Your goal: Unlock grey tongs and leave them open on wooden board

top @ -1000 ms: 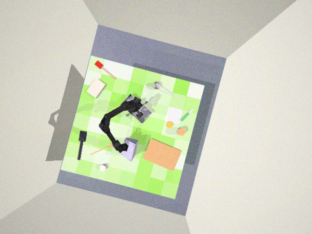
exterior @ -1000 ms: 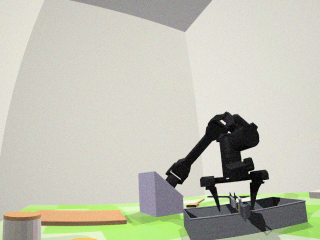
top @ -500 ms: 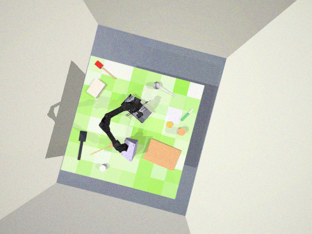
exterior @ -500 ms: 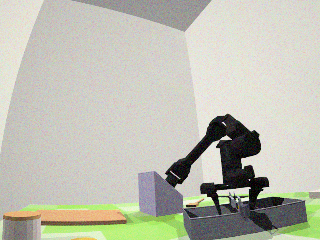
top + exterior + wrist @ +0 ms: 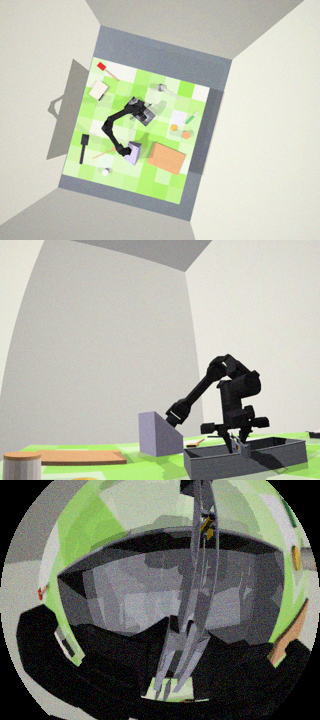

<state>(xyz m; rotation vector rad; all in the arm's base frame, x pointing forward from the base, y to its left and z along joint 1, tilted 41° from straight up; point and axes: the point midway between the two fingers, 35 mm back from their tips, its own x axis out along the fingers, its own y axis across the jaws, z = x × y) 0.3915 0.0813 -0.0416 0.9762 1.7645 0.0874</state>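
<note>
Now: gripper tip 1 cm to the right of the grey roasting tin and 1 cm short of it. The rest, counted from my gripper tip: green-handled tool 54 cm to the right, 14 cm ahead, 2 cm below; then wooden board 42 cm to the right, 38 cm behind, 2 cm below; then cream block 50 cm to the left, 7 cm ahead, 2 cm below.
</note>
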